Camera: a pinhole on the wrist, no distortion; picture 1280 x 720 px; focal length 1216.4 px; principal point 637.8 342.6 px. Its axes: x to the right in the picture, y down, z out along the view. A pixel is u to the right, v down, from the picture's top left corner.
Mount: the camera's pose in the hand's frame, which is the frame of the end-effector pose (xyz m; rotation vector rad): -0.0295 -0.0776 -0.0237 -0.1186 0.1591 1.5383
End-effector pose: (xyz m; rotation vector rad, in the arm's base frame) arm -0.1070 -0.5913 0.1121 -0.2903 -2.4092 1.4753
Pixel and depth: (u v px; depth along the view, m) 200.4 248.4 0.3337
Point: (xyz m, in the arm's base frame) -0.2274 -0.9230 0.0963
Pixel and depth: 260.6 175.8 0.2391
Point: -0.1959 -0.8242 0.1152
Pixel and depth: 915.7 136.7 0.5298
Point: -0.3467 -0.9003 -0.1967
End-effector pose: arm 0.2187 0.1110 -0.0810 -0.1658 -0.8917 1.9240
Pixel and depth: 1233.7 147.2 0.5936
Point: -0.2858 -0.1560 0.1070
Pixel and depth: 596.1 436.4 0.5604
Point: -0.0008 -0.2099 0.2868
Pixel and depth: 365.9 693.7 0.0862
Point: 0.2736 0.0556 0.0051
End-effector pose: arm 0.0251 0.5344 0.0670 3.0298 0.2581 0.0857
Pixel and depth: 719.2 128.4 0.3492
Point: 0.0879 0.5071 -0.2427
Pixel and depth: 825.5 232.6 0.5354
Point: 0.1080 0.3999 -0.4054
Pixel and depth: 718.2 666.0 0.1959
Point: -0.0433 0.5338 -0.1065
